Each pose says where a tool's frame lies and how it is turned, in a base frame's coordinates. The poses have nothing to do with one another.
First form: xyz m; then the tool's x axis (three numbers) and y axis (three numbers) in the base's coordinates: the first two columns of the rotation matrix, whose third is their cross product.
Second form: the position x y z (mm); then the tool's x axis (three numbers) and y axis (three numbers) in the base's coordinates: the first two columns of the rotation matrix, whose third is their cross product. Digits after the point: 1 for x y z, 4 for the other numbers.
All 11 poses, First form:
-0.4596, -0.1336, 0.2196, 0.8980, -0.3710, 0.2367, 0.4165, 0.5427, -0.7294
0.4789, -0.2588, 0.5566, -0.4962, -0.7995, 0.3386, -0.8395, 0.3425, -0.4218
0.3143, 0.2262, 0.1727, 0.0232, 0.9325, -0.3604, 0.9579, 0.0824, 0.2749
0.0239, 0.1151, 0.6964, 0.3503, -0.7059, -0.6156, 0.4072, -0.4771, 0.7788
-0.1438, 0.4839, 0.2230, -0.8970, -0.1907, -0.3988, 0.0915, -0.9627, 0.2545
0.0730, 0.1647, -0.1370, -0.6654, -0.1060, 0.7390, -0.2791, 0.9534, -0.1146
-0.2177, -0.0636, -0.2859, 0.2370, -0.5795, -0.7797, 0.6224, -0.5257, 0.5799
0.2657, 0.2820, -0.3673, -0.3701, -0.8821, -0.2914, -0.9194, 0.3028, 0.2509
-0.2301, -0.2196, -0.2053, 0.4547, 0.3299, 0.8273, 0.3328, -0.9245, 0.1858
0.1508, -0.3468, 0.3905, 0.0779, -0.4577, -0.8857, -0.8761, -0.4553, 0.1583
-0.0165, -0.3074, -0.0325, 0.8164, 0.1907, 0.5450, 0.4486, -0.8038, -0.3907
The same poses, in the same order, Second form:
-459.6, -133.6, 219.6, 0.8980, -0.3710, 0.2367, 0.4165, 0.5427, -0.7294
478.9, -258.8, 556.6, -0.4962, -0.7995, 0.3386, -0.8395, 0.3425, -0.4218
314.3, 226.2, 172.7, 0.0232, 0.9325, -0.3604, 0.9579, 0.0824, 0.2749
23.9, 115.1, 696.4, 0.3503, -0.7059, -0.6156, 0.4072, -0.4771, 0.7788
-143.8, 483.9, 223.0, -0.8970, -0.1907, -0.3988, 0.0915, -0.9627, 0.2545
73.0, 164.7, -137.0, -0.6654, -0.1060, 0.7390, -0.2791, 0.9534, -0.1146
-217.7, -63.6, -285.9, 0.2370, -0.5795, -0.7797, 0.6224, -0.5257, 0.5799
265.7, 282.0, -367.3, -0.3701, -0.8821, -0.2914, -0.9194, 0.3028, 0.2509
-230.1, -219.6, -205.3, 0.4547, 0.3299, 0.8273, 0.3328, -0.9245, 0.1858
150.8, -346.8, 390.5, 0.0779, -0.4577, -0.8857, -0.8761, -0.4553, 0.1583
-16.5, -307.4, -32.5, 0.8164, 0.1907, 0.5450, 0.4486, -0.8038, -0.3907

